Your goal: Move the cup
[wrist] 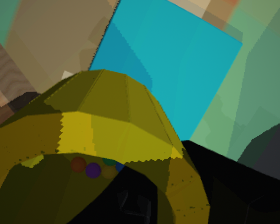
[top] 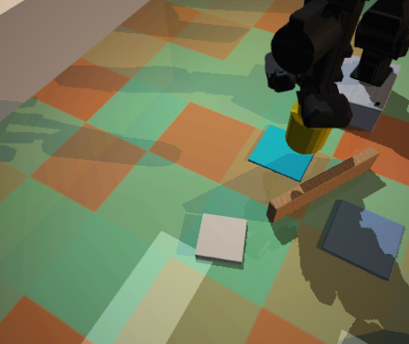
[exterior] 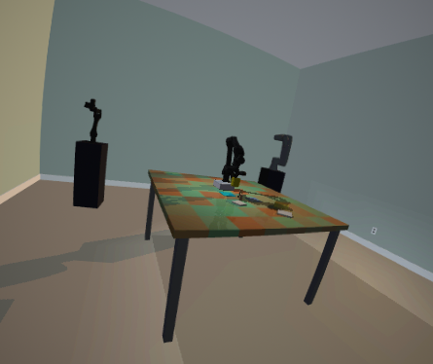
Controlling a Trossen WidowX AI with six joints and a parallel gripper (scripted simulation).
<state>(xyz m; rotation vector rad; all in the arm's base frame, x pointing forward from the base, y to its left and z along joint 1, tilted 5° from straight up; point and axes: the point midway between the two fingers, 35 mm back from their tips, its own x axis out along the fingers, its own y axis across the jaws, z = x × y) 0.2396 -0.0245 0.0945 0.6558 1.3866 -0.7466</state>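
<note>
Right now my gripper tip is 120 mm above the cyan pad and 20 mm to the left of it. Also, from my gripper tip: grey-blue pad: 180 mm to the left, 120 mm below, 80 mm ahead; yellow cup: 20 mm to the left, 20 mm ahead; wooden bar: 100 mm below, 80 mm to the left, 40 mm ahead.
</note>
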